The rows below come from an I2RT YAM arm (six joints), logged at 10 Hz.
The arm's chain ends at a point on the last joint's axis. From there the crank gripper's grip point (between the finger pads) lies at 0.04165 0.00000 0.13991 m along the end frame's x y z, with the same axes.
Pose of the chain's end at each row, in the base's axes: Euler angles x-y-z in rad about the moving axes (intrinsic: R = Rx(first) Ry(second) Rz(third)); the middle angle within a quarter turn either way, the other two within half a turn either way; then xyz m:
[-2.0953, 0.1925, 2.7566, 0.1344, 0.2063, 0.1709]
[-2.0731, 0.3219, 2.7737, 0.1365, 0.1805, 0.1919]
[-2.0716, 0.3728, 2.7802, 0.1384, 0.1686, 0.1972]
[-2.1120, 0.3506, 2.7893, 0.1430, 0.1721, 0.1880]
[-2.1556, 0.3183, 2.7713, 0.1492, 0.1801, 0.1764]
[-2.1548, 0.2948, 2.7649, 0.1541, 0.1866, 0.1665]
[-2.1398, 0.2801, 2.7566, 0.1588, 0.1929, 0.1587]
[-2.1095, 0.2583, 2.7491, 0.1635, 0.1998, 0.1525]
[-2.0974, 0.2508, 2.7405, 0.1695, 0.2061, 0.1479]
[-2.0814, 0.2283, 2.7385, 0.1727, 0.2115, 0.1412]
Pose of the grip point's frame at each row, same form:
[-2.0953, 0.1925, 2.7566, 0.1233, 0.3237, 0.0849]
[-2.0731, 0.3219, 2.7737, 0.1439, 0.3004, 0.1090]
[-2.0716, 0.3728, 2.7802, 0.1531, 0.2883, 0.1149]
[-2.1120, 0.3506, 2.7893, 0.1543, 0.2888, 0.1011]
[-2.1556, 0.3183, 2.7713, 0.1561, 0.2927, 0.0838]
[-2.1548, 0.2948, 2.7649, 0.1577, 0.2992, 0.0737]
[-2.1398, 0.2801, 2.7566, 0.1604, 0.3067, 0.0673]
[-2.1095, 0.2583, 2.7491, 0.1620, 0.3162, 0.0644]
[-2.0974, 0.2508, 2.7405, 0.1671, 0.3233, 0.0609]
[-2.0814, 0.2283, 2.7385, 0.1670, 0.3300, 0.0561]

